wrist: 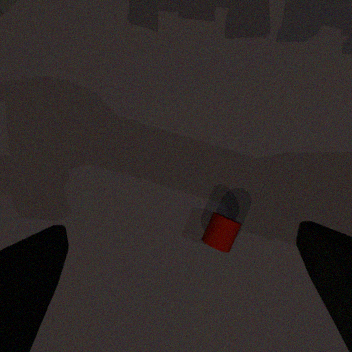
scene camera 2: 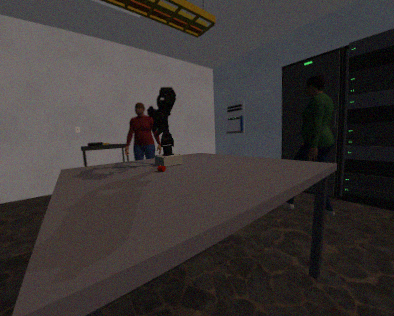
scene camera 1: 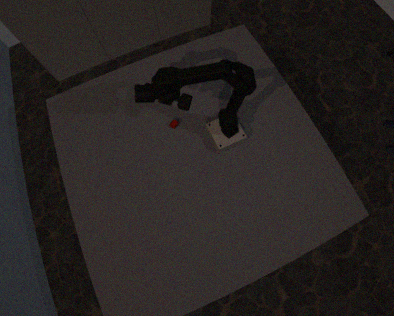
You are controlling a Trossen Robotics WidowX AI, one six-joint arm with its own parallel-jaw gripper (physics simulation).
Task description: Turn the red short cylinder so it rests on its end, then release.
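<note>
The red short cylinder (scene camera 1: 174, 123) (scene camera 2: 161, 169) (wrist: 221, 232) lies on its side on the table, near the arm's base. In the wrist view it is right of the middle between the fingers, with its axis slanting from upper right to lower left. My gripper (scene camera 1: 165, 98) (wrist: 184, 235) is open wide, with nothing between its fingers. It is raised above the table, apart from the cylinder. In scene camera 2 the fingers are too dark to make out.
The pale base block (scene camera 1: 220, 141) (scene camera 2: 170, 160) of the arm stands close beside the cylinder on the table (scene camera 1: 200, 215) (scene camera 2: 200, 200). A large box-like surface (scene camera 1: 115, 25) adjoins the table's back edge. Two people and dark cabinets stand beyond the table.
</note>
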